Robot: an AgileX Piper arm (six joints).
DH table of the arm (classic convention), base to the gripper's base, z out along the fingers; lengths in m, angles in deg. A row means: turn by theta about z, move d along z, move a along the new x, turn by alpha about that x. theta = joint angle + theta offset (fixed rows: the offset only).
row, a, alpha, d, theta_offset
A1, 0, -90, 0.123, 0
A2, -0.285, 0, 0, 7.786
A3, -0.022, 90, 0, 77.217
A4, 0, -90, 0.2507, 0
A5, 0, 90, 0, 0
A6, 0, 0, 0.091, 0
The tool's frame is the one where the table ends.
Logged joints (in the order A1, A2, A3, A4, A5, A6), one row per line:
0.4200, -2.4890, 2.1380, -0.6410, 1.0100, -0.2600
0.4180, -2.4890, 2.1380, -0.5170, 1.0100, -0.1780
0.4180, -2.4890, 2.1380, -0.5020, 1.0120, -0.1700
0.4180, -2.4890, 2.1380, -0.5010, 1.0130, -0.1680
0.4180, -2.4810, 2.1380, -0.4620, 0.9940, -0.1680
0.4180, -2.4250, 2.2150, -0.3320, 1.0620, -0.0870
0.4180, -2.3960, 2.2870, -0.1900, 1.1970, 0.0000
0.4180, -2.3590, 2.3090, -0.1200, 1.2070, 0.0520
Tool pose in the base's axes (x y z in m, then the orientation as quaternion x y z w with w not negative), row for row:
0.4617, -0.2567, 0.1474, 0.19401, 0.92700, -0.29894, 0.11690
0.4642, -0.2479, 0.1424, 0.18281, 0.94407, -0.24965, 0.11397
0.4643, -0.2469, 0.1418, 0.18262, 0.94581, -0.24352, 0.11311
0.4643, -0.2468, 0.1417, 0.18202, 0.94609, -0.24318, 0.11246
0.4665, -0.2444, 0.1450, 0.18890, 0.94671, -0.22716, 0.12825
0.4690, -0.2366, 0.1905, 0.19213, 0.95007, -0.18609, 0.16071
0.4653, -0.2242, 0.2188, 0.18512, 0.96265, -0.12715, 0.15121
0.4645, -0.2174, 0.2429, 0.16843, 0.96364, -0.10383, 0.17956
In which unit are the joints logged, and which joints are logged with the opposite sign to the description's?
The joints are logged in radians. Opposite sign: A1, A2, A3, A6.
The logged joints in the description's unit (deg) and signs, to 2 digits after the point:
-24.06, 142.61, -122.50, -36.73, 57.87, 14.90
-23.95, 142.61, -122.50, -29.62, 57.87, 10.20
-23.95, 142.61, -122.50, -28.76, 57.98, 9.74
-23.95, 142.61, -122.50, -28.71, 58.04, 9.63
-23.95, 142.15, -122.50, -26.47, 56.95, 9.63
-23.95, 138.94, -126.91, -19.02, 60.85, 4.98
-23.95, 137.28, -131.04, -10.89, 68.58, 0.00
-23.95, 135.16, -132.30, -6.88, 69.16, -2.98

